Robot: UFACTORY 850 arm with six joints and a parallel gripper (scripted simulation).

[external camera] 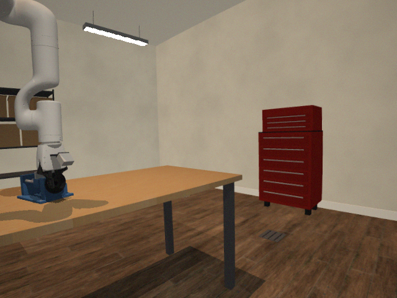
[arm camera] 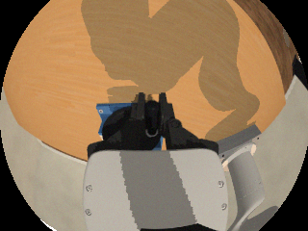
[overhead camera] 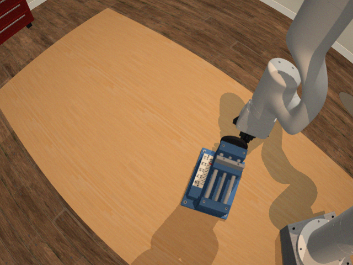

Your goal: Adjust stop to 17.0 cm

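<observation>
Now: the grey stop bar 120 mm to the left of my hand and 20 mm behind it. Round my hand: black handwheel 20 mm to the left.
</observation>
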